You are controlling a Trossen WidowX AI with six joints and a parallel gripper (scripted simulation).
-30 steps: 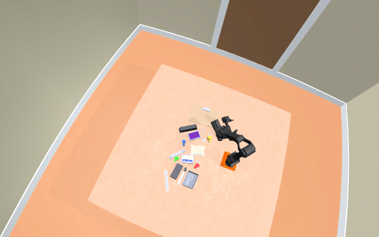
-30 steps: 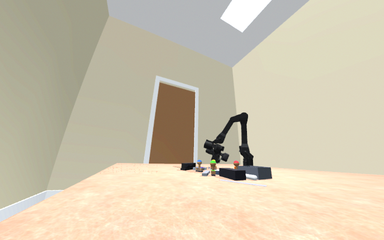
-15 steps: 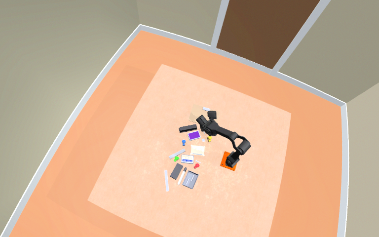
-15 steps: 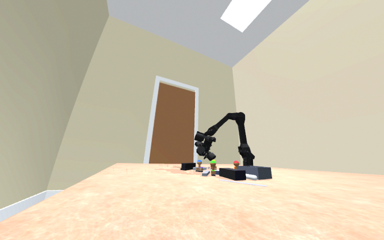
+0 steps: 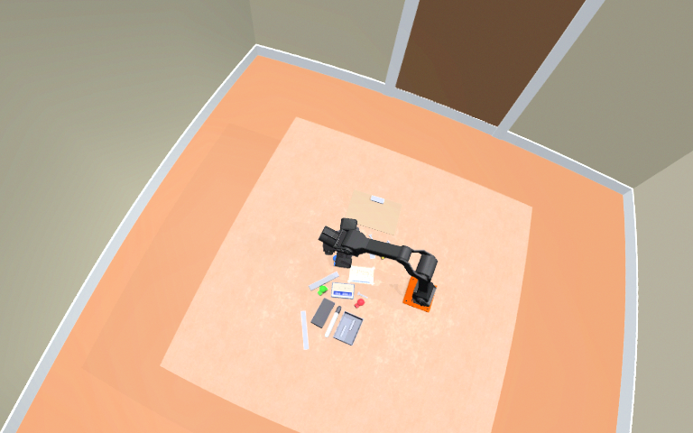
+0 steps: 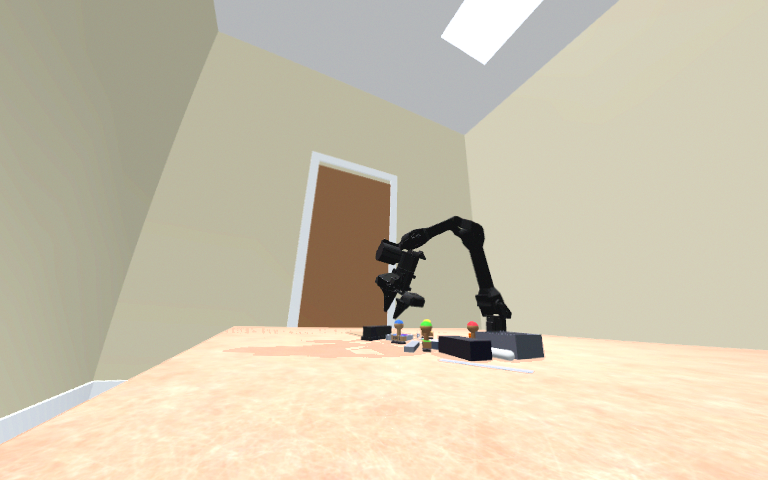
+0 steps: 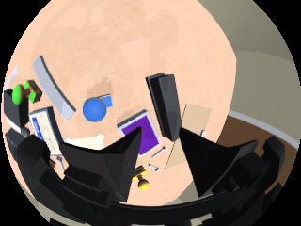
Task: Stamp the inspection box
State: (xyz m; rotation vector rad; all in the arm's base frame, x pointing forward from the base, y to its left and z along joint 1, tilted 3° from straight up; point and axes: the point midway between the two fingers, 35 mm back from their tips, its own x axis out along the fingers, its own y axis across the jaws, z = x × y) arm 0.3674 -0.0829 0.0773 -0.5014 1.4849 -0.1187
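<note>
Right now the green-knobbed stamp is 21 cm to the left of my gripper tip, 6 cm below it and 1 cm ahead of it. Round my gripper tip: purple ink pad (7 cm below, 5 cm behind, 1 cm to the right); then blue-knobbed stamp (7 cm to the left, 6 cm below, 1 cm ahead); then black bar (6 cm below, 5 cm to the right, 2 cm ahead).
</note>
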